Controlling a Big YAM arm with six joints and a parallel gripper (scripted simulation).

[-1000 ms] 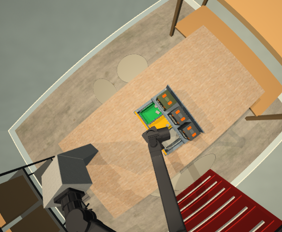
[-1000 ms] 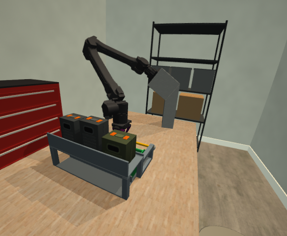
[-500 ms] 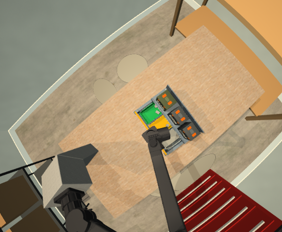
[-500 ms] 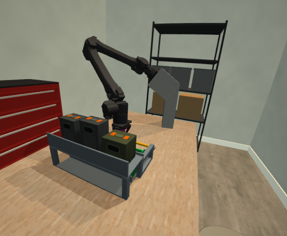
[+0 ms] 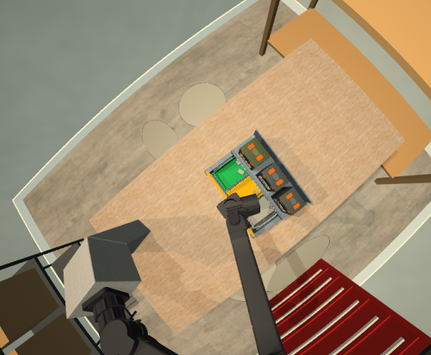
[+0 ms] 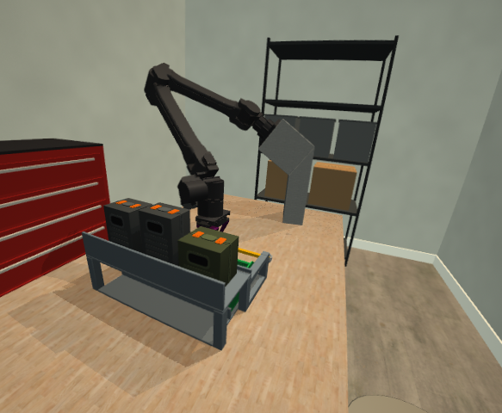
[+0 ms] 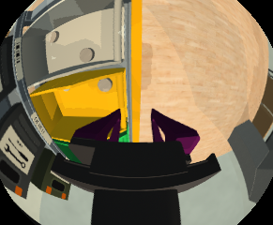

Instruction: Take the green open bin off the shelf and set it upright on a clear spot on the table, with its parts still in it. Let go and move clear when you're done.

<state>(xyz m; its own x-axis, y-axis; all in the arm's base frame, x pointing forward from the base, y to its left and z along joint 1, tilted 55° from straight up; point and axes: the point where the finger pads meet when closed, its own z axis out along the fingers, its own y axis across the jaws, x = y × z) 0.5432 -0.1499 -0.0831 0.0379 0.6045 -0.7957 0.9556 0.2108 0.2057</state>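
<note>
Right now my hand is 1 cm above the thin yellow bar. The rest, counted from my hand: green open bin: 11 cm to the left, 11 cm ahead, 2 cm below; yellow bin: 10 cm ahead, 2 cm below; pale grey bin: 12 cm to the right, 10 cm ahead, 2 cm below.
</note>
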